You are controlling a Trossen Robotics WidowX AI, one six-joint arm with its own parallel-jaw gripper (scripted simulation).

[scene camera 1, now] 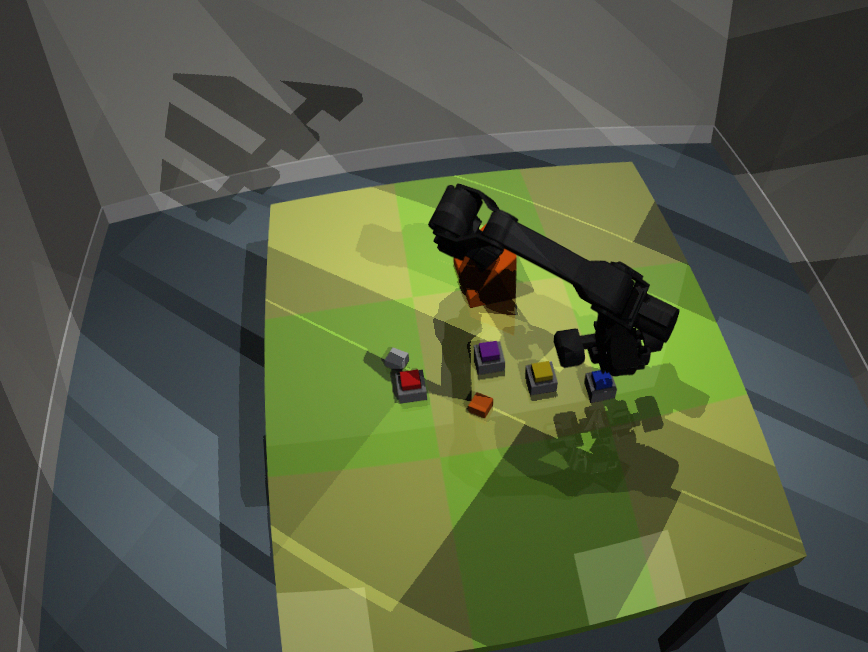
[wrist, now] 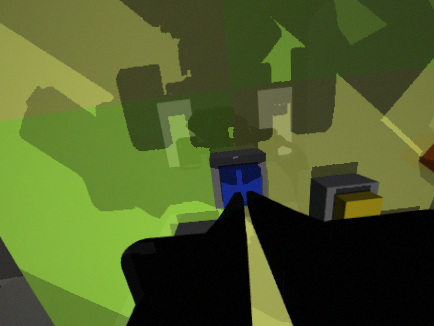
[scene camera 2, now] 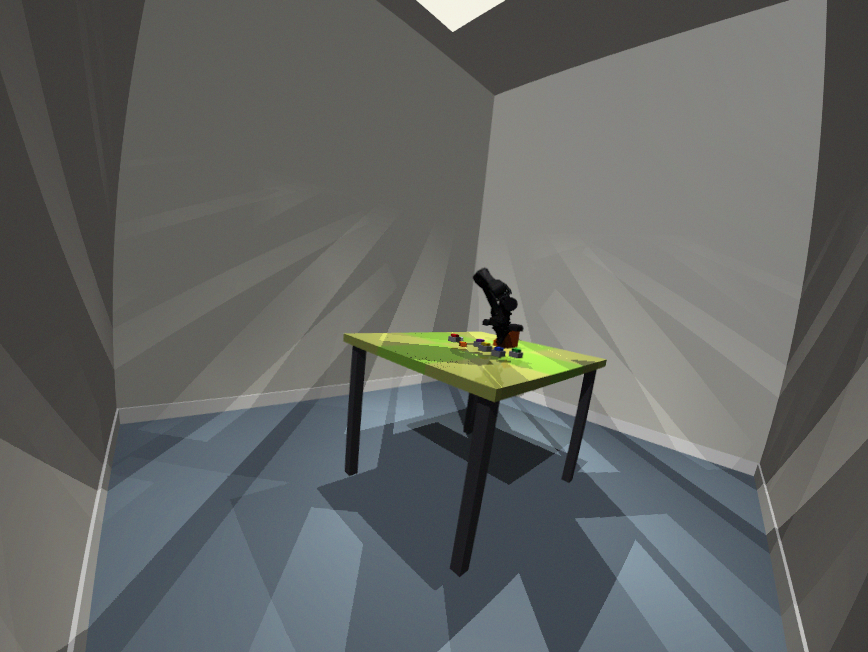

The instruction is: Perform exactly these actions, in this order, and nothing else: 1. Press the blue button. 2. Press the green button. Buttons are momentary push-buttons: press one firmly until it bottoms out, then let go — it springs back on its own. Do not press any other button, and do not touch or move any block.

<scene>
The gripper (scene camera 1: 604,371) is shut and holds nothing. Also in view: a blue button (wrist: 241,178) and a yellow button (wrist: 359,204).
The gripper also shows in the wrist view (wrist: 243,197).
</scene>
